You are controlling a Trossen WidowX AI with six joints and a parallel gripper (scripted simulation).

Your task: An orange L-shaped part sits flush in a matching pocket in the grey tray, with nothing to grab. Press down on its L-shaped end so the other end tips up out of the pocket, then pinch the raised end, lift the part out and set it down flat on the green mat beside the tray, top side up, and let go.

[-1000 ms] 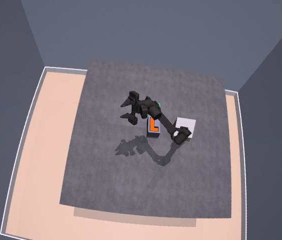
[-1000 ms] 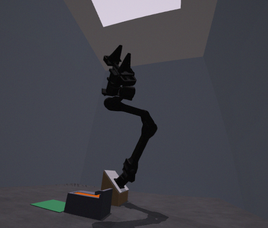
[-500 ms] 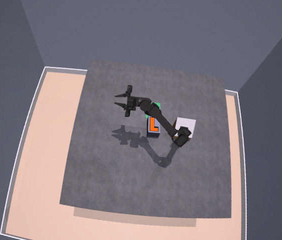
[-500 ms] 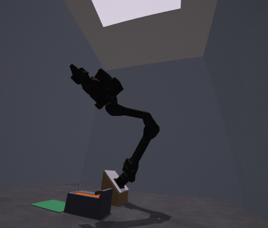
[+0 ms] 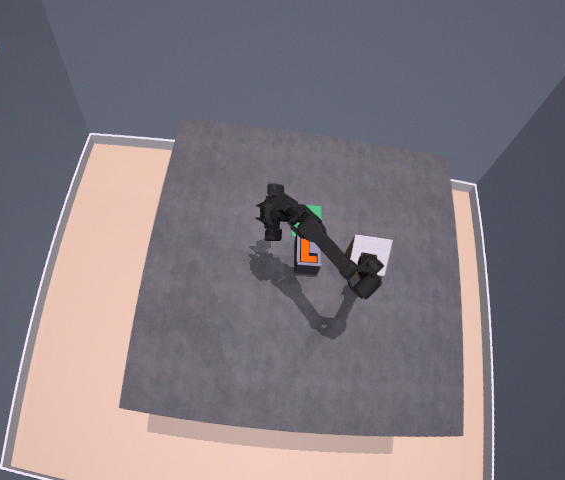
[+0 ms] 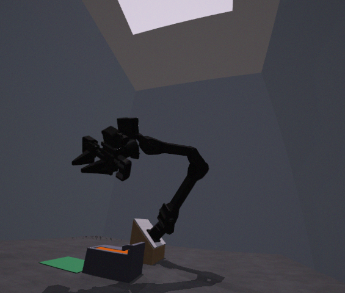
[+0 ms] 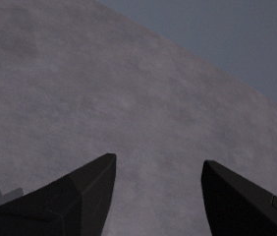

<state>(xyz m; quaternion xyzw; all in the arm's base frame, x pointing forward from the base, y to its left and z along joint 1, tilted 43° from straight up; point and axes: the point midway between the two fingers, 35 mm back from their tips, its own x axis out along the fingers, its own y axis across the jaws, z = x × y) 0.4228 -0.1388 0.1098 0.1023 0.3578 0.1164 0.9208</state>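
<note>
The orange L-shaped part lies 220 mm below my gripper tip, 220 mm behind it and 20 mm to the left of it. Also, from my gripper tip: green mat (280 mm below, 200 mm behind, 140 mm to the right).
</note>
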